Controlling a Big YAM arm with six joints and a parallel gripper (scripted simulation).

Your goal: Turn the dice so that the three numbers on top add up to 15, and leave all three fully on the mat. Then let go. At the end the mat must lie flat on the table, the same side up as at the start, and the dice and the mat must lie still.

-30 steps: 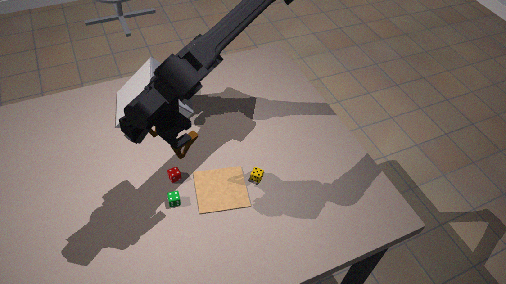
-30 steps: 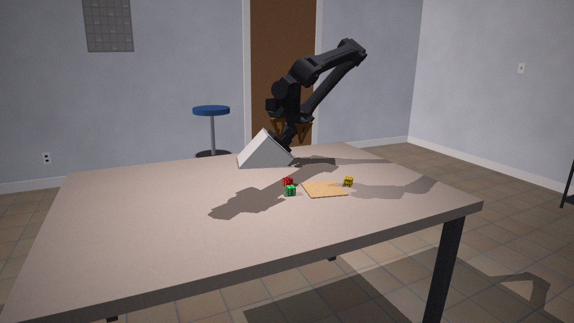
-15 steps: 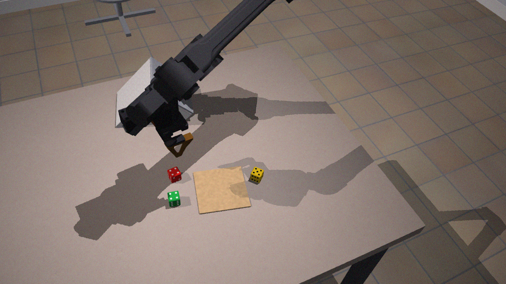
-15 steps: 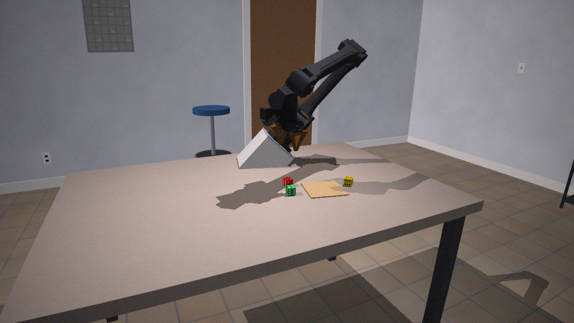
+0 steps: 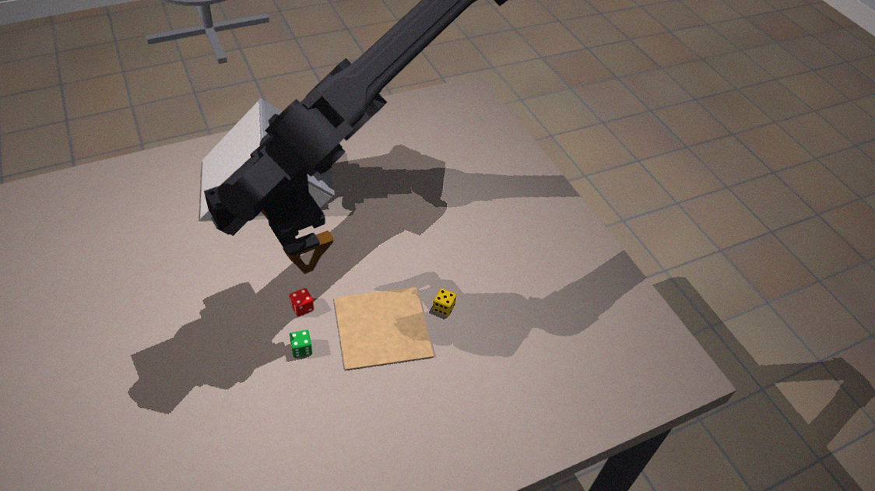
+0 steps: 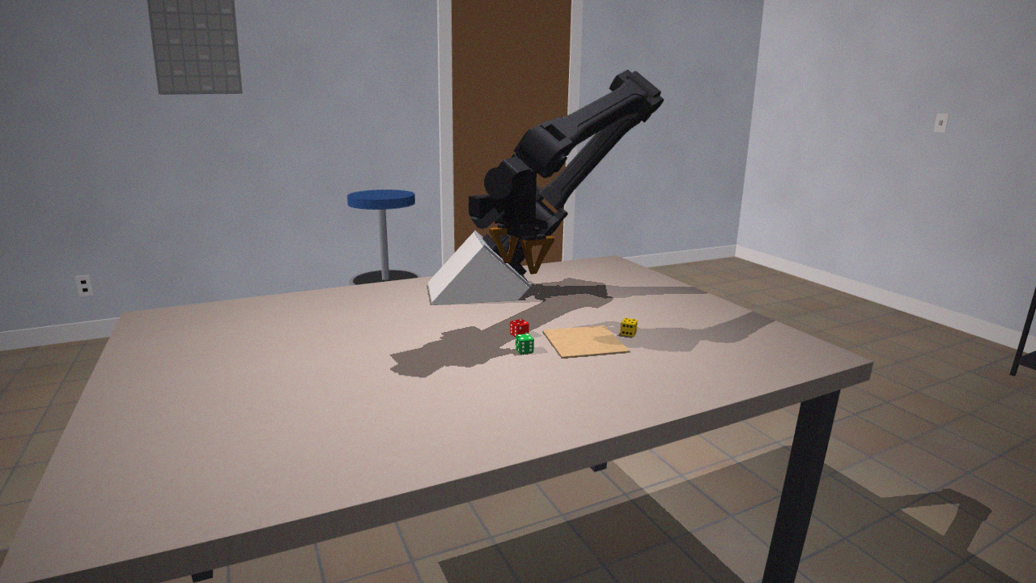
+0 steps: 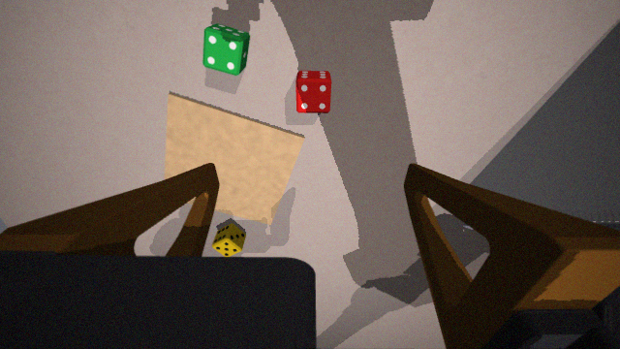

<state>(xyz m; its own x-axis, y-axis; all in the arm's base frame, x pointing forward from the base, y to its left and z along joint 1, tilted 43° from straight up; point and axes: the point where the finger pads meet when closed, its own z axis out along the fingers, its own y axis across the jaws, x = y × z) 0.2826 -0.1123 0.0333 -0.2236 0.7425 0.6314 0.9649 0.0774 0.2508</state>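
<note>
Now: the red die 140 mm below my hand. The rest, counted from my hand: yellow die: 230 mm to the left, 140 mm below, 60 mm ahead; then tan mat: 150 mm below, 120 mm to the left, 70 mm ahead; then green die: 140 mm below, 80 mm ahead, 20 mm to the right.
</note>
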